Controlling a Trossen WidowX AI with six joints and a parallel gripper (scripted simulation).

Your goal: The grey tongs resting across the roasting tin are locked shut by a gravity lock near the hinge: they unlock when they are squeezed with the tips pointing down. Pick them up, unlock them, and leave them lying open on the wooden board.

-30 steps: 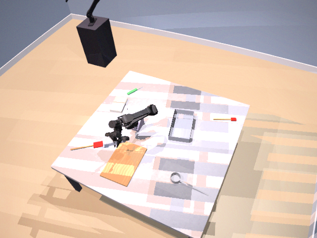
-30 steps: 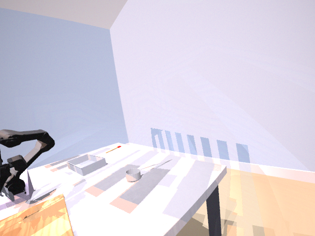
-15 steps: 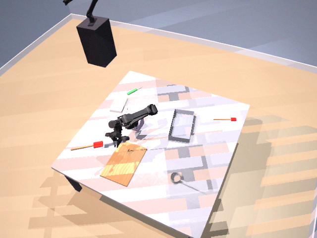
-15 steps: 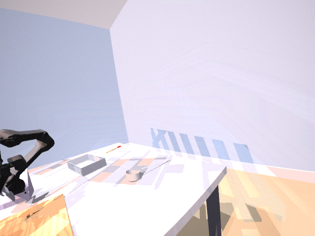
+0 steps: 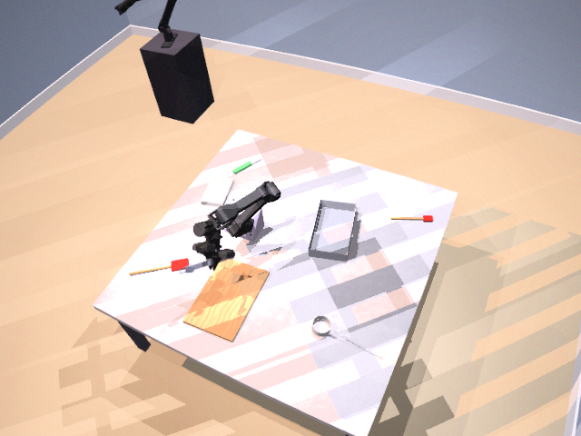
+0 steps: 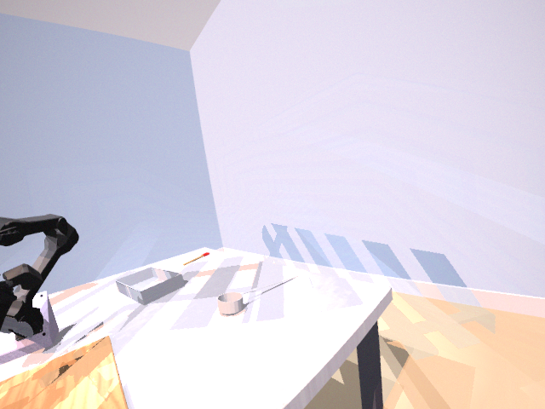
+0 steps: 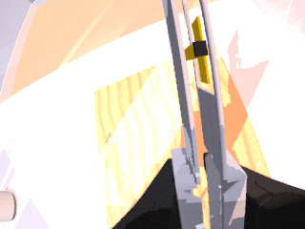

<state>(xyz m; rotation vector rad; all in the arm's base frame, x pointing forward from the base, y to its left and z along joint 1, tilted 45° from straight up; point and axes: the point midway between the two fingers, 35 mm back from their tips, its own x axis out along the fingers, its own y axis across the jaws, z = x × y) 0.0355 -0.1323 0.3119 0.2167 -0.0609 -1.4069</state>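
The wooden board lies 16 cm below my gripper tip, 5 cm ahead of it and 1 cm to the right of it. The rest, counted from my gripper tip: yellow lock piece (6 cm above, 2 cm to the right, 2 cm behind); then red-headed spatula (30 cm behind, 16 cm below); then grey roasting tin (49 cm to the left, 33 cm ahead, 14 cm below).
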